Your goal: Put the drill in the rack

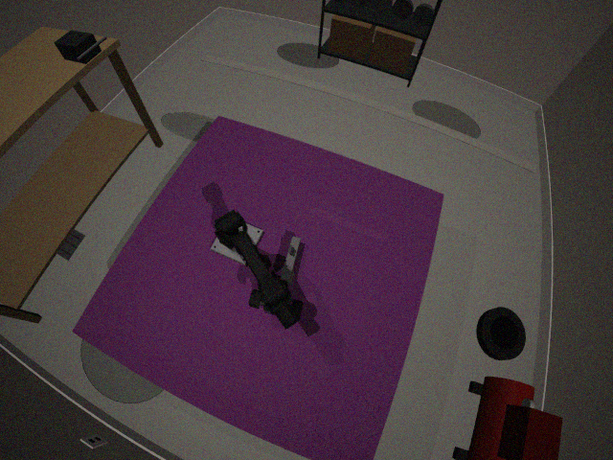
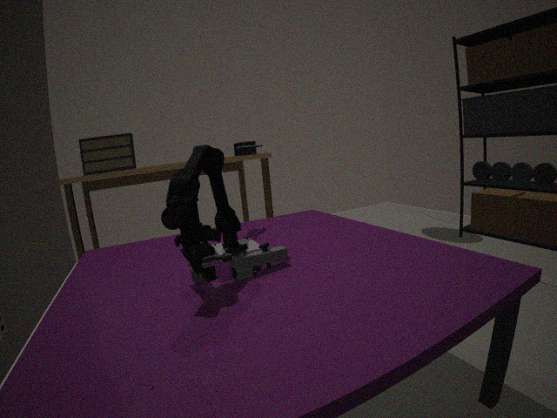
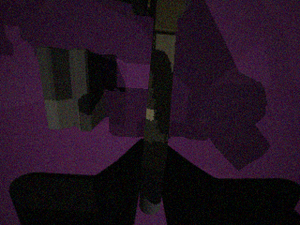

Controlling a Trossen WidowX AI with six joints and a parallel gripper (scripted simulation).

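The drill lies 10 mm behind my gripper tip, 40 mm to the left of it and 30 mm above it. From my gripper tip the other things lie so: dark key 70 mm behind, 220 mm to the left; then small grey block 80 mm behind, 20 mm to the left, 30 mm below; then long grey fixture 60 mm behind, 200 mm to the left, 10 mm below.
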